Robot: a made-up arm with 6 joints. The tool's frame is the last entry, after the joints. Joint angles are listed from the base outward.
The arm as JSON. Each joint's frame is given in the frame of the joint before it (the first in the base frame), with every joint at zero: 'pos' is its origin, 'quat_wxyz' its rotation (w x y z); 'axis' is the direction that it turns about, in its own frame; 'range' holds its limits. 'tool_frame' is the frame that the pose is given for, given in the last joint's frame.
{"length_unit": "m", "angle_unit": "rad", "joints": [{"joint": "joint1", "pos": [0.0, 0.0, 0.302], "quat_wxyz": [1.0, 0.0, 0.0, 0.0], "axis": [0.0, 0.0, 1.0], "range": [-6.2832, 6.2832]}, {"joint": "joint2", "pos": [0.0, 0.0, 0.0], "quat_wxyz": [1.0, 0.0, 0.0, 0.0], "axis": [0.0, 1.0, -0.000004], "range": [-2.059, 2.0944]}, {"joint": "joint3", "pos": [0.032, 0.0, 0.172], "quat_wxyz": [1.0, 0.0, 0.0, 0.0], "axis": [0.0, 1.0, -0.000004], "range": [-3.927, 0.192]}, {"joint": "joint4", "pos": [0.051, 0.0, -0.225], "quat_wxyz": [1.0, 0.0, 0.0, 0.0], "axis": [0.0, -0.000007, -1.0], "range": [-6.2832, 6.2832]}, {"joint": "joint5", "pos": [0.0, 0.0, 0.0], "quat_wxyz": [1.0, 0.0, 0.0, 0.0], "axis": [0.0, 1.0, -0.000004], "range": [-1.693, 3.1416]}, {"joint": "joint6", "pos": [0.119, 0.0, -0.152], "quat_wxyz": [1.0, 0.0, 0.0, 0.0], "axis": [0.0, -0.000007, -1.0], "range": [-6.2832, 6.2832]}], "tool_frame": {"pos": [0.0, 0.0, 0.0], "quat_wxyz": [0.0, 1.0, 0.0, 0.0]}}
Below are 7 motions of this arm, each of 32 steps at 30 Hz.
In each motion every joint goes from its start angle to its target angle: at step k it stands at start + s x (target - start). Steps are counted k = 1, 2, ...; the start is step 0. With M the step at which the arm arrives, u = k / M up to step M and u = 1 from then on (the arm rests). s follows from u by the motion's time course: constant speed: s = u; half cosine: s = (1 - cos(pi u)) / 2; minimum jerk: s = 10 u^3 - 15 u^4 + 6 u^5.
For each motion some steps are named. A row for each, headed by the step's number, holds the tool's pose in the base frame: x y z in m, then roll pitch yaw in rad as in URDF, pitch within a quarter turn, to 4 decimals.
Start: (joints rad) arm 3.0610 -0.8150 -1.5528 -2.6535 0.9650 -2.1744
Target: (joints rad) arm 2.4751 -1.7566 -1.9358 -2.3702 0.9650 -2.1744
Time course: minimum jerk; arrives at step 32
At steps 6, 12, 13, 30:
6: -0.0768 0.0361 0.8149 0.0754 0.4417 1.2177
12: 0.0696 0.0144 0.8272 0.4050 0.5181 1.2934
13: 0.1032 0.0037 0.8241 0.4860 0.5242 1.3167
30: 0.3918 -0.2567 0.6036 1.3863 0.2221 1.4858

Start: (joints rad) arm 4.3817 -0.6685 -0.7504 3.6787 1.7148 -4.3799
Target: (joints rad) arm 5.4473 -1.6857 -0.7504 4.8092 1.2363 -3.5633
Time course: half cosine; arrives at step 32
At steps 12, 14, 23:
12: -0.1177 -0.1908 0.6246 -0.7258 -0.5820 0.8880
14: -0.1050 -0.1811 0.6276 -0.8973 -0.5220 1.1805
23: -0.0575 -0.1327 0.6331 -1.3315 0.0772 2.2571

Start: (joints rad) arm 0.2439 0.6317 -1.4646 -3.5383 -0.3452 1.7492
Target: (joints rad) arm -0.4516 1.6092 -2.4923 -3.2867 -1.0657 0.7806
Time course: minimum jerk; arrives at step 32
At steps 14, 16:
14: 0.2884 -0.0615 0.0882 2.9812 0.2599 1.9446
16: 0.2756 -0.0796 0.0764 3.0758 0.2346 1.9585

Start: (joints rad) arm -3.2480 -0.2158 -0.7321 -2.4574 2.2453 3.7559
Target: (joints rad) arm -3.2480 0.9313 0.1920 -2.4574 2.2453 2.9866
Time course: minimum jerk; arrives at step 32
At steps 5, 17, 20, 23, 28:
5: -0.2854 0.1532 0.4913 -0.5008 0.1752 -0.0002
17: -0.2357 0.1479 0.1858 -0.0617 -1.0628 -0.6359
20: -0.1649 0.1403 0.1288 0.9190 -1.2115 -1.5866
23: -0.0986 0.1332 0.1046 1.6286 -1.0342 -2.2434
28: -0.0374 0.1267 0.1009 1.9265 -0.7790 -2.4672

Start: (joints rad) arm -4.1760 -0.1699 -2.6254 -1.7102 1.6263 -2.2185
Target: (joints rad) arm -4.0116 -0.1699 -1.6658 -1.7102 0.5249 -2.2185
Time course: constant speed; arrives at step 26
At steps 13, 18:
13: -0.0863 0.2530 0.7947 -0.0061 1.1462 0.9088
18: -0.1656 0.2804 0.7447 -0.5133 1.0484 0.6543

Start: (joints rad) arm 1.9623 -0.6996 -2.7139 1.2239 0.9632 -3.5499
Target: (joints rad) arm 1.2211 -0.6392 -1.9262 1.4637 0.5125 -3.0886
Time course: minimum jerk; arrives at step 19
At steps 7, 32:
7: -0.0044 -0.1486 0.8681 -0.3582 0.7680 2.6008
32: 0.0630 0.0880 0.8373 0.6779 0.4474 3.0532

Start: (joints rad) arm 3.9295 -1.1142 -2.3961 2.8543 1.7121 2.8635
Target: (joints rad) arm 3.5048 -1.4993 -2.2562 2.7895 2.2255 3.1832
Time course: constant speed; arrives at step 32
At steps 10, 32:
10: 0.4135 0.2488 0.5577 -2.7671 0.7822 -2.3728
32: 0.4814 0.1118 0.3979 -2.9443 0.3332 -3.0449

